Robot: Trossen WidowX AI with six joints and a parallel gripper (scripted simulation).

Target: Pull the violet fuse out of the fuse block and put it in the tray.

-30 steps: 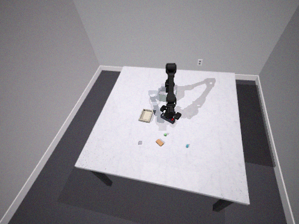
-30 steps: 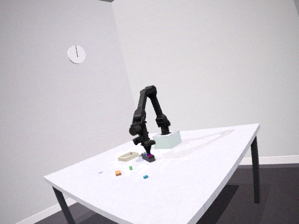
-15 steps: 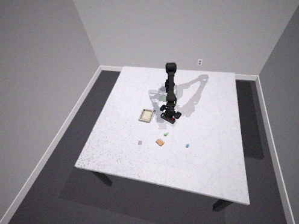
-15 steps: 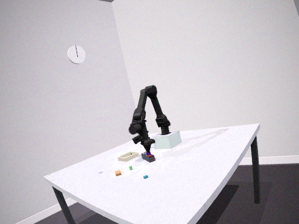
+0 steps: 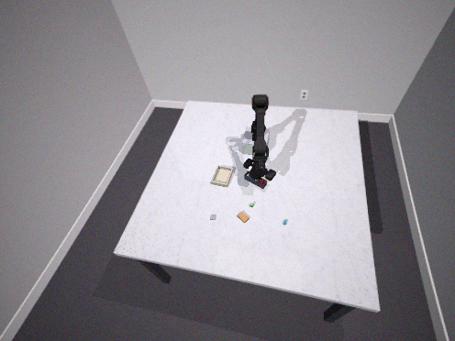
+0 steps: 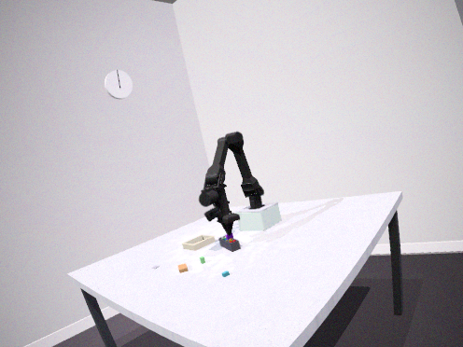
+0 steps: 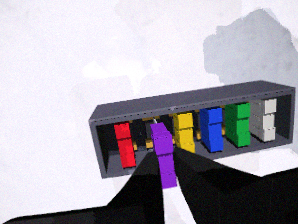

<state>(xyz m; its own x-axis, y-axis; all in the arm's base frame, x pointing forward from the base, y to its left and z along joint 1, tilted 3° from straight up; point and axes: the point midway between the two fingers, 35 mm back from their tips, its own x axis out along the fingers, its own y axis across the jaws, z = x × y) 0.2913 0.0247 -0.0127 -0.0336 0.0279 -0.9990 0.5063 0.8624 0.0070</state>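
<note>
Right now the cream tray is 40 mm behind my gripper tip, 230 mm to the right of it and 60 mm below it. Round my gripper tip: green piece 160 mm ahead, 40 mm to the right, 50 mm below; violet fuse 10 mm below; teal piece 250 mm ahead, 150 mm to the left, 60 mm below.
</note>
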